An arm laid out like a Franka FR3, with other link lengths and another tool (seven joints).
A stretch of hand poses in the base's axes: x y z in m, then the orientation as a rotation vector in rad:
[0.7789, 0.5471, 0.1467, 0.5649, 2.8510, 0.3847]
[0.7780, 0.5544, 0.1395, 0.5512, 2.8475, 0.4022]
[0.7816, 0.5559, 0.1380, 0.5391, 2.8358, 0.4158]
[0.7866, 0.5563, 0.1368, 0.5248, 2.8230, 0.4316]
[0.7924, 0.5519, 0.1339, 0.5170, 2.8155, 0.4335]
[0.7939, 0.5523, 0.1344, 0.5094, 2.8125, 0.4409]
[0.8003, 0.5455, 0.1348, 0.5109, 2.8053, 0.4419]
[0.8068, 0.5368, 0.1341, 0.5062, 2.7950, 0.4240]
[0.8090, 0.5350, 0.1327, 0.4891, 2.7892, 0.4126]
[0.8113, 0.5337, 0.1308, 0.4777, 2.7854, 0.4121]
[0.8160, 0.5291, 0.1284, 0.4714, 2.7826, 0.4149]
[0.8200, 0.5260, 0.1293, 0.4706, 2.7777, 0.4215]
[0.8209, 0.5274, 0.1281, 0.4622, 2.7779, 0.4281]
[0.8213, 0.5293, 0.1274, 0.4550, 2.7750, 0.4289]
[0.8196, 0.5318, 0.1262, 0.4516, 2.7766, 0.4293]
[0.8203, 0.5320, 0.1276, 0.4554, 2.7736, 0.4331]
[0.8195, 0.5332, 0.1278, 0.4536, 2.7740, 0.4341]
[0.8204, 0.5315, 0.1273, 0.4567, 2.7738, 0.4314]
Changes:
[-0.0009, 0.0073, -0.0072, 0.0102, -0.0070, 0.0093]
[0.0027, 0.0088, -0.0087, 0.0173, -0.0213, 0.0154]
[0.0077, 0.0092, -0.0099, 0.0256, -0.0372, 0.0228]
[0.0135, 0.0048, -0.0128, 0.0256, -0.0463, 0.0261]
[0.0150, 0.0052, -0.0123, 0.0297, -0.0510, 0.0310]
[0.0214, -0.0016, -0.0119, 0.0300, -0.0575, 0.0284]
[0.0279, -0.0103, -0.0126, 0.0163, -0.0685, 0.0273]
[0.0301, -0.0121, -0.0140, 0.0062, -0.0783, 0.0360]
[0.0324, -0.0134, -0.0159, 0.0044, -0.0847, 0.0425]
[0.0371, -0.0180, -0.0183, 0.0055, -0.0889, 0.0462]
[0.0411, -0.0211, -0.0174, 0.0097, -0.0938, 0.0462]
[0.0420, -0.0197, -0.0186, 0.0134, -0.0956, 0.0523]
[0.0424, -0.0178, -0.0193, 0.0131, -0.1000, 0.0564]
[0.0407, -0.0153, -0.0205, 0.0131, -0.0993, 0.0591]
[0.0414, -0.0151, -0.0191, 0.0159, -0.1013, 0.0562]
[0.0406, -0.0139, -0.0189, 0.0165, -0.1013, 0.0576]
[0.0415, -0.0156, -0.0194, 0.0149, -0.1008, 0.0552]

